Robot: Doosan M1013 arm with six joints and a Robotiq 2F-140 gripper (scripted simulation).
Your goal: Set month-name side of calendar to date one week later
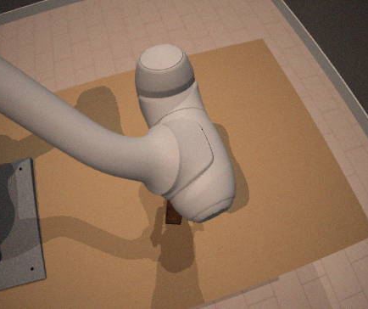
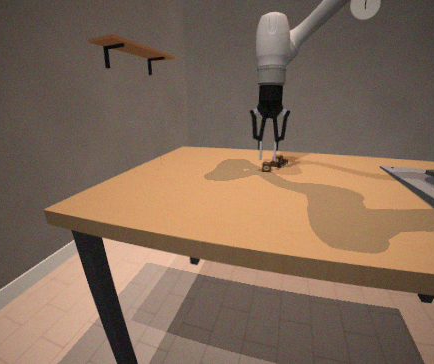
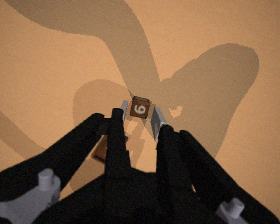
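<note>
The cube lies 6 cm below my hand. The rest, counted from my hand: tray: 10 cm to the right, 6 cm below, 4 cm behind.
</note>
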